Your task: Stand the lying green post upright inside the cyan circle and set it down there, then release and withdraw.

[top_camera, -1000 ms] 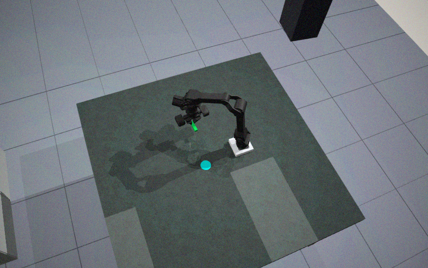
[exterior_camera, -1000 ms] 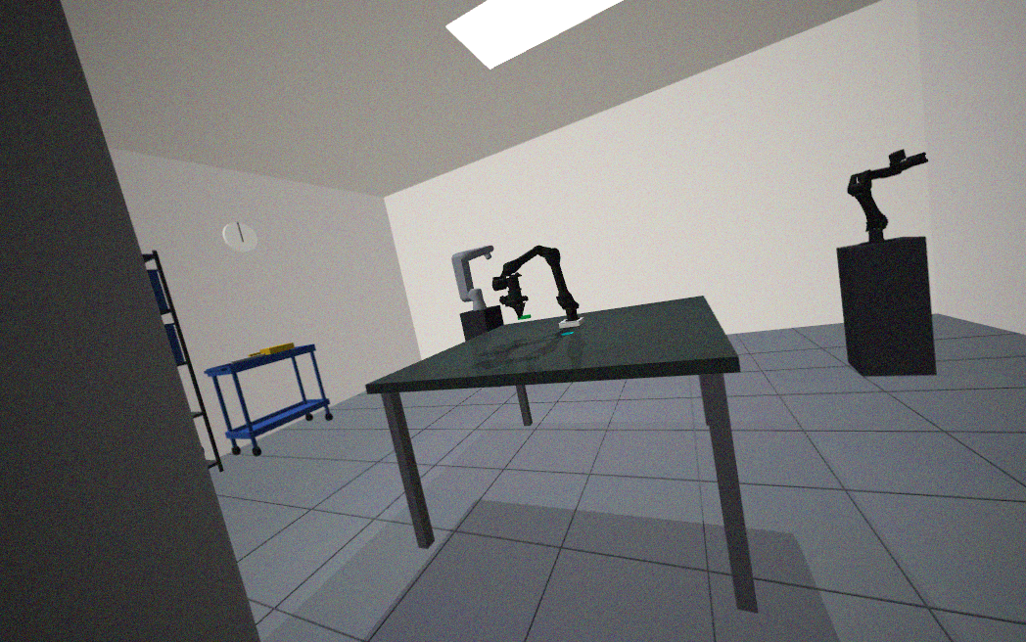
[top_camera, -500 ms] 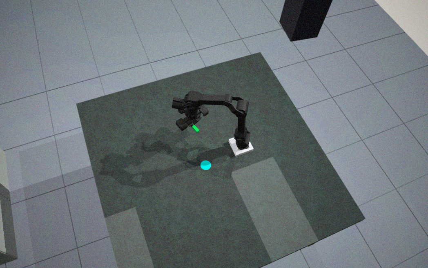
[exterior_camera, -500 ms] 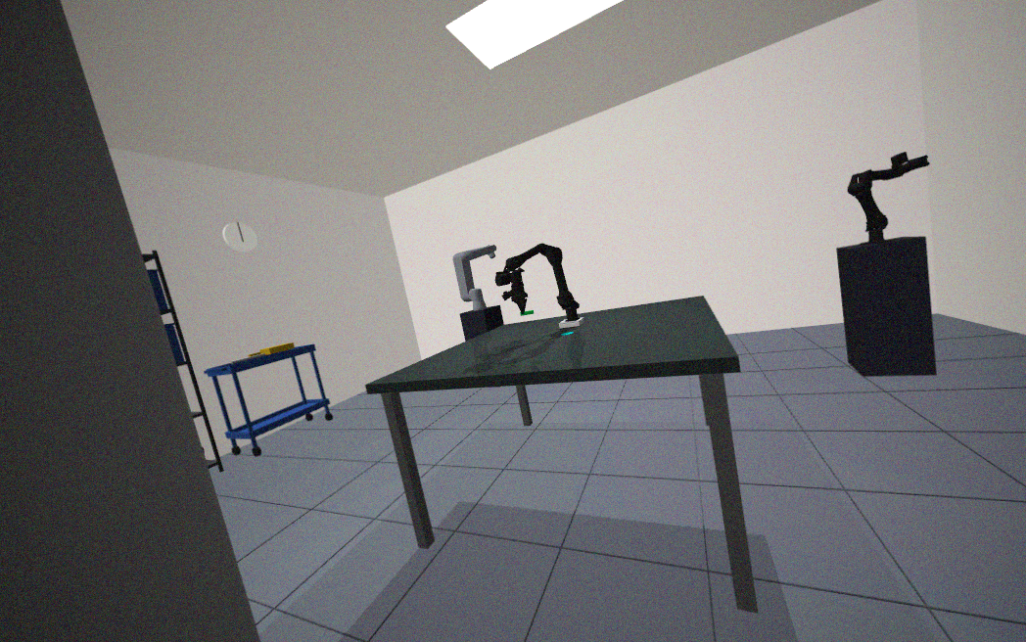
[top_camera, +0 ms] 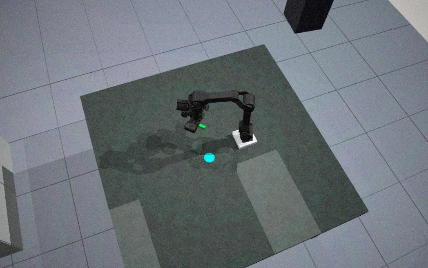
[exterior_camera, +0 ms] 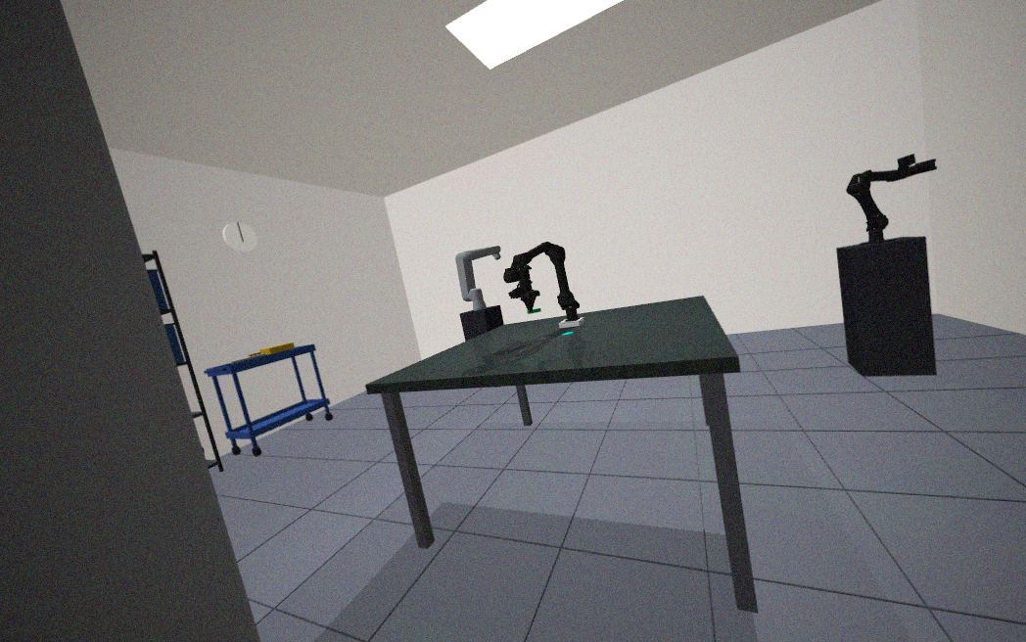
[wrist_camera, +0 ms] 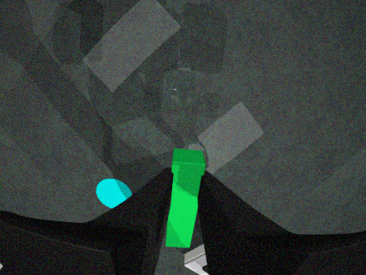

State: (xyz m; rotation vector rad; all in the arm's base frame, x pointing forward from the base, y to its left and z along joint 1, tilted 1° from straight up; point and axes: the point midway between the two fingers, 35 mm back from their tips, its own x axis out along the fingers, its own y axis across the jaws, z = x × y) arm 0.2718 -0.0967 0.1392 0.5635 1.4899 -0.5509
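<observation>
Right now my gripper tip is 20 mm past the green post and 10 mm to the right of it. Also, from my gripper tip: cyan circle: 160 mm to the left, 130 mm below, 30 mm behind.
</observation>
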